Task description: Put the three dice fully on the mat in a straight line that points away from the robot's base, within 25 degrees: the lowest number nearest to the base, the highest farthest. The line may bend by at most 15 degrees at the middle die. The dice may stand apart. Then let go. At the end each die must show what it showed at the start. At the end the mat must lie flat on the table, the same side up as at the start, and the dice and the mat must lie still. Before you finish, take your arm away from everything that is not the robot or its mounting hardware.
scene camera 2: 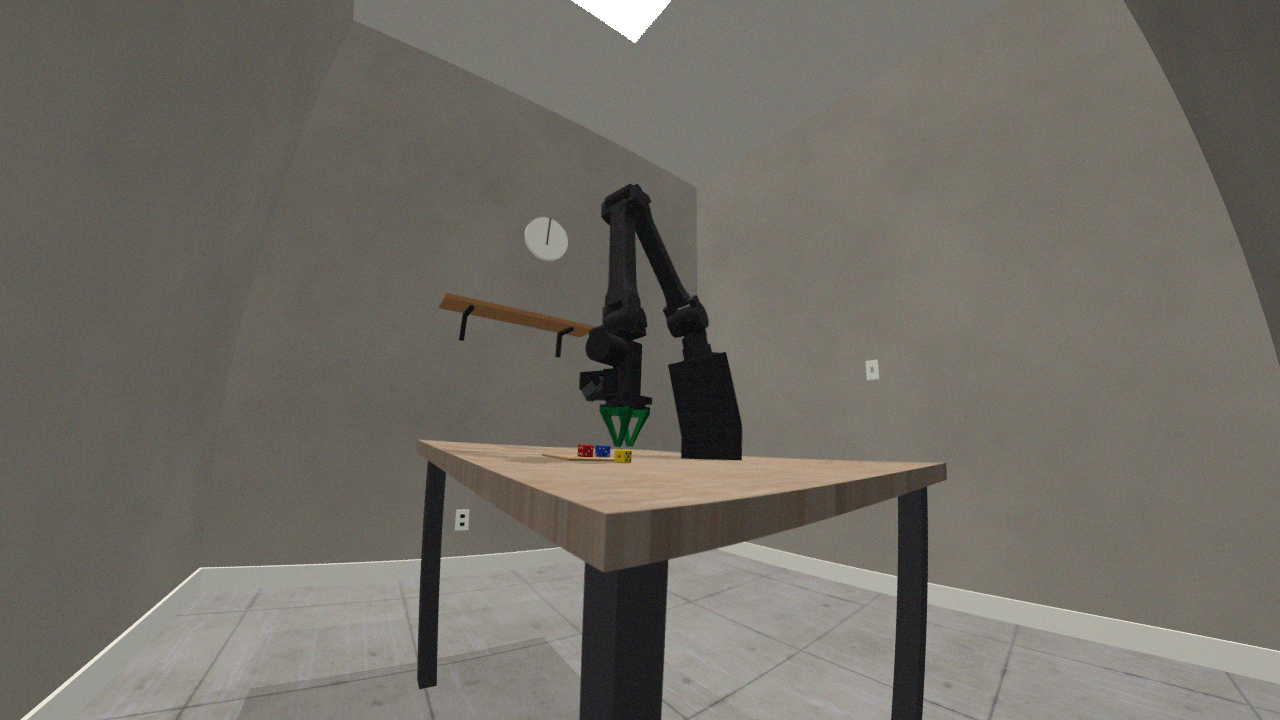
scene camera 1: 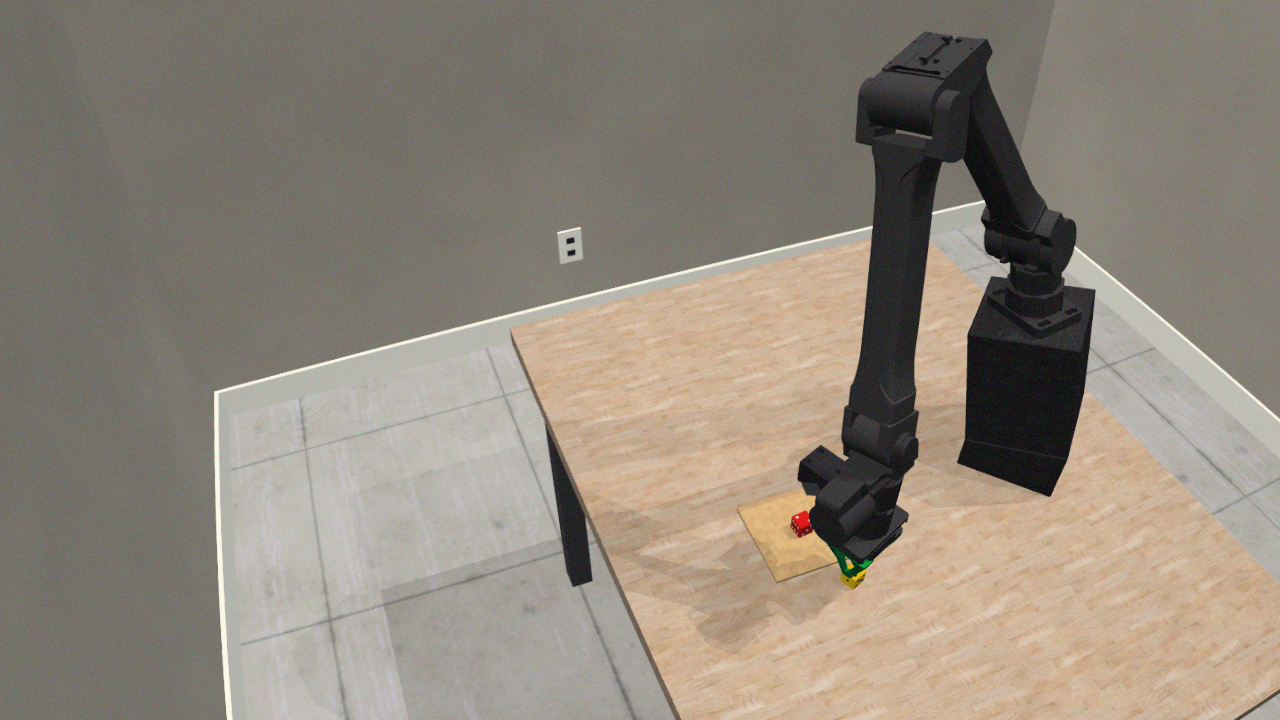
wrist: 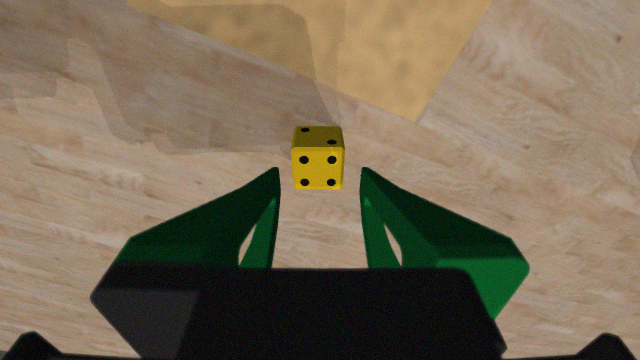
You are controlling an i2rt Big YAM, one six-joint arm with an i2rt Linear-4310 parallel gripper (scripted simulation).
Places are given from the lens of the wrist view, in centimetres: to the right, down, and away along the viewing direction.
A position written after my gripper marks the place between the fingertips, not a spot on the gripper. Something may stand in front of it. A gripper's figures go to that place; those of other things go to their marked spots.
my gripper (wrist: 320, 178): 0, 0, 13
yellow die (wrist: 317, 152): 0, -1, 13
tan mat (wrist: 396, 62): 4, -5, 13
